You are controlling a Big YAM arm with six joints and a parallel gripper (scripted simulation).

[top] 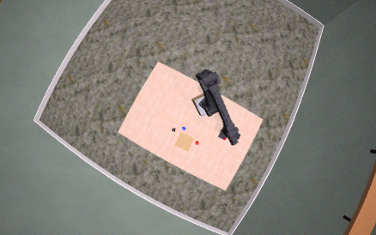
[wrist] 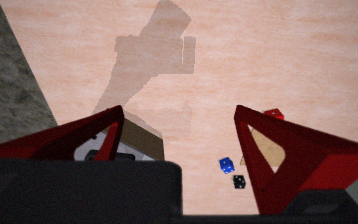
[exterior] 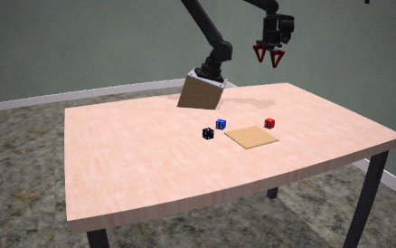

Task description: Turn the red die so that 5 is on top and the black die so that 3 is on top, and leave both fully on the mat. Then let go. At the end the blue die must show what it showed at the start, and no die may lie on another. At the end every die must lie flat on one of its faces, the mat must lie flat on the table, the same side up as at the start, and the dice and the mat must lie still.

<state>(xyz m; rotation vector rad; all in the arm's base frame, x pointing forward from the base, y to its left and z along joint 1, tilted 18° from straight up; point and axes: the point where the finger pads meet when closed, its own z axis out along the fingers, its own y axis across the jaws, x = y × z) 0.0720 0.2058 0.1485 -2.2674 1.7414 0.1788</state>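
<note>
Right now the red die is 23 cm ahead of my hand, 7 cm to the right of it and 18 cm below it. Also, from my hand: black die (27 cm ahead, 32 cm to the right, 18 cm below); then blue die (20 cm ahead, 26 cm to the right, 18 cm below); then tan mat (30 cm ahead, 17 cm to the right, 20 cm below).
</note>
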